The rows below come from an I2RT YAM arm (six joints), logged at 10 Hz.
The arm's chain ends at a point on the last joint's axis. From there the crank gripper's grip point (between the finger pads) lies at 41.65 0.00 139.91 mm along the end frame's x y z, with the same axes.
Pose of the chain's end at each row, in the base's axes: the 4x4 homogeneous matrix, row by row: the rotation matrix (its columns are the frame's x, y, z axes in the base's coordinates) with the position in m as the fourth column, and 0 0 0 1 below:
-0.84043 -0.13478 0.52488 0.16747; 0.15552 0.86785 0.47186 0.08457; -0.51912 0.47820 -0.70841 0.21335; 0 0 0 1
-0.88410 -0.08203 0.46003 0.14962; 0.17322 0.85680 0.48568 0.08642; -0.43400 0.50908 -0.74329 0.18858; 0 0 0 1
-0.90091 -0.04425 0.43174 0.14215; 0.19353 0.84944 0.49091 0.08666; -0.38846 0.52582 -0.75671 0.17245; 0 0 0 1
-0.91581 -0.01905 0.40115 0.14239; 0.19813 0.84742 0.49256 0.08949; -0.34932 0.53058 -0.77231 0.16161; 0 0 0 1
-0.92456 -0.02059 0.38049 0.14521; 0.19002 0.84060 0.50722 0.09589; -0.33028 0.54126 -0.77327 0.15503; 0 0 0 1
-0.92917 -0.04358 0.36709 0.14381; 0.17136 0.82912 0.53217 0.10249; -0.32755 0.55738 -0.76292 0.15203; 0 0 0 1
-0.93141 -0.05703 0.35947 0.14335; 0.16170 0.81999 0.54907 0.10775; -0.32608 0.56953 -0.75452 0.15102; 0 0 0 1
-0.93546 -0.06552 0.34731 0.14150; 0.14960 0.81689 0.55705 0.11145; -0.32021 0.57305 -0.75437 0.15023; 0 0 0 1
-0.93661 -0.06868 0.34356 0.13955; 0.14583 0.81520 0.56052 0.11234; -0.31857 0.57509 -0.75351 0.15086; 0 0 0 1
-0.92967 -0.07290 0.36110 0.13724; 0.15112 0.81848 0.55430 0.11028; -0.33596 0.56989 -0.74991 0.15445; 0 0 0 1
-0.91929 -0.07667 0.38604 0.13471; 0.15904 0.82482 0.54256 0.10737; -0.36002 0.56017 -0.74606 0.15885; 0 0 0 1
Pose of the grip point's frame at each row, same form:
-0.84043 -0.13478 0.52488 0.20590; 0.15552 0.86785 0.47186 0.15707; -0.51912 0.47820 -0.70841 0.09262; 0 0 0 1
-0.88410 -0.08203 0.46003 0.17716; 0.17322 0.85680 0.48568 0.16159; -0.43400 0.50908 -0.74329 0.06651; 0 0 0 1
-0.90091 -0.04425 0.43174 0.16503; 0.19353 0.84944 0.49091 0.16340; -0.38846 0.52582 -0.75671 0.05040; 0 0 0 1
-0.91581 -0.01905 0.40115 0.16037; 0.19813 0.84742 0.49256 0.16666; -0.34932 0.53058 -0.77231 0.03901; 0 0 0 1
-0.92456 -0.02059 0.38049 0.15994; 0.19002 0.84060 0.50722 0.17477; -0.33028 0.54126 -0.77327 0.03309; 0 0 0 1
-0.92917 -0.04358 0.36709 0.15647; 0.17136 0.82912 0.53217 0.18408; -0.32755 0.55738 -0.76292 0.03165; 0 0 0 1
-0.93141 -0.05703 0.35947 0.15485; 0.16170 0.81999 0.54907 0.19131; -0.32608 0.56953 -0.75452 0.03187; 0 0 0 1
-0.93546 -0.06552 0.34731 0.15113; 0.14960 0.81689 0.55705 0.19562; -0.32021 0.57305 -0.75437 0.03135; 0 0 0 1
-0.93661 -0.06868 0.34356 0.14861; 0.14583 0.81520 0.56052 0.19684; -0.31857 0.57509 -0.75351 0.03217; 0 0 0 1
-0.92967 -0.07290 0.36110 0.14904; 0.15112 0.81848 0.55430 0.19413; -0.33596 0.56989 -0.74991 0.03554; 0 0 0 1
-0.91929 -0.07667 0.38604 0.15043; 0.15904 0.82482 0.54256 0.18990; -0.36002 0.56017 -0.74606 0.03947; 0 0 0 1

